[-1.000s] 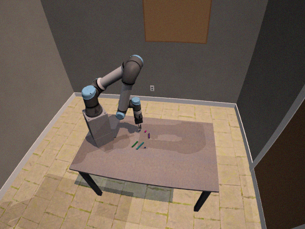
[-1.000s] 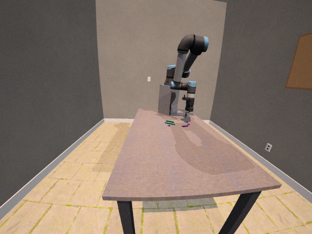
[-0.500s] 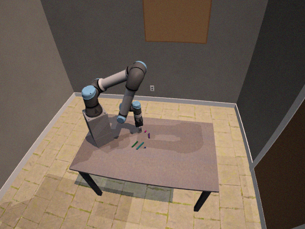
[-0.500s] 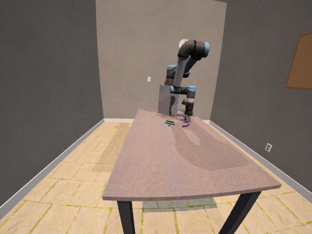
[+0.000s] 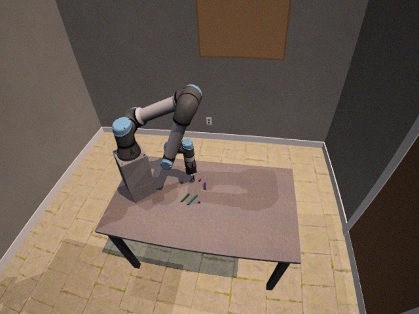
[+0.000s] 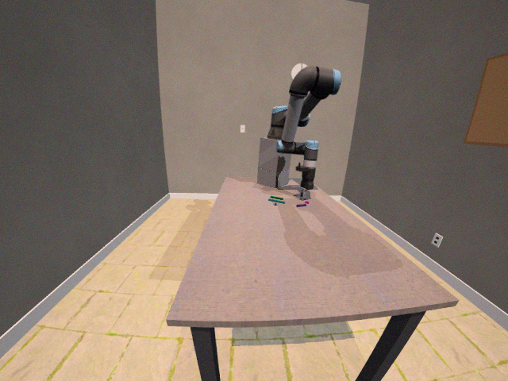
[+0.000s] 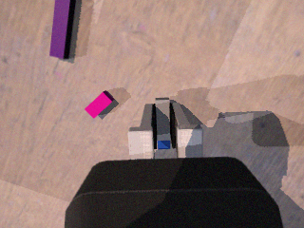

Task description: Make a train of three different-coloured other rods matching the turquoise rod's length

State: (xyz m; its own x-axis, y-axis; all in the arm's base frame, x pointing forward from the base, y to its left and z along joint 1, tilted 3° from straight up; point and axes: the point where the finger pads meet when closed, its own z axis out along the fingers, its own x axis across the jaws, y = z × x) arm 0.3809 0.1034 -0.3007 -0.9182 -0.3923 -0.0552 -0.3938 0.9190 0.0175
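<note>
The grey rod is 1 cm below my hand. The rest, counted from my hand: magenta rod (5 cm ahead, 1 cm to the left, 3 cm below); purple rod (9 cm ahead, 4 cm to the right, 3 cm below); green rod (3 cm behind, 16 cm to the right, 3 cm below).
</note>
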